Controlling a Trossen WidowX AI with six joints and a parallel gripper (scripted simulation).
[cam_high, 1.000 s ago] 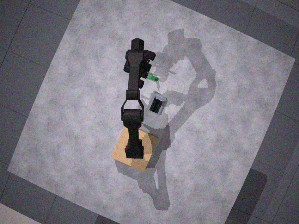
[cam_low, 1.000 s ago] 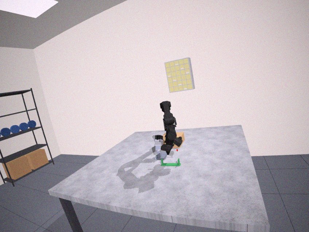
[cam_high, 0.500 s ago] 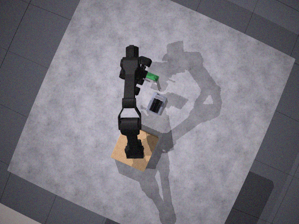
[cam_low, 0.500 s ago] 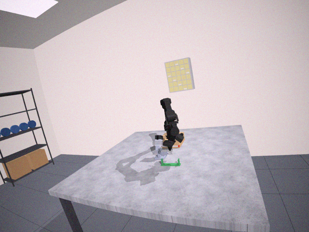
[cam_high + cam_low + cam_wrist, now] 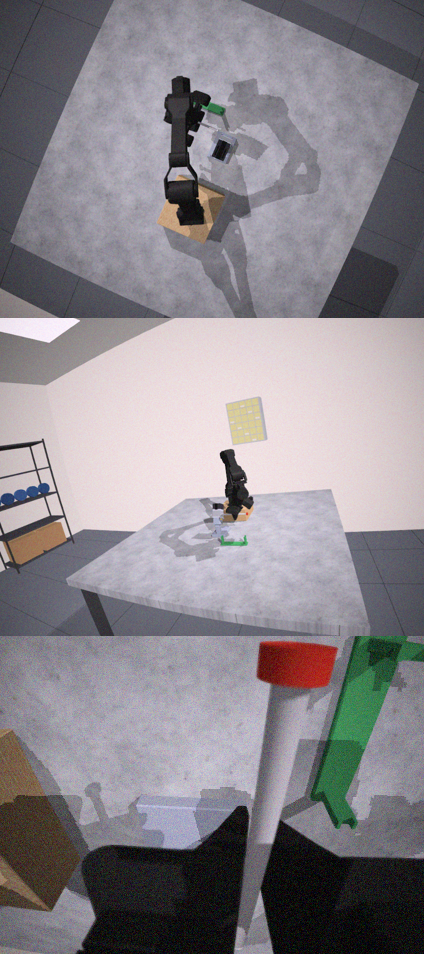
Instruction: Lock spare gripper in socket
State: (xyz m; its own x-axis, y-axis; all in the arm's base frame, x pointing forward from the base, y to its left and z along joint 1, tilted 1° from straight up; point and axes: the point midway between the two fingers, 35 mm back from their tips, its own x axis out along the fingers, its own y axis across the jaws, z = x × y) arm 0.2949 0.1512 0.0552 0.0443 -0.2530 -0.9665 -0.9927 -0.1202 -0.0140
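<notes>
Right now my gripper tip is 11 cm to the left of the socket mount, 5 cm above it and 2 cm past it. Round my gripper tip: green cradle 9 cm ahead, 7 cm below, 2 cm to the left; then spare gripper 12 cm to the right, 3 cm behind, 2 cm above.
</notes>
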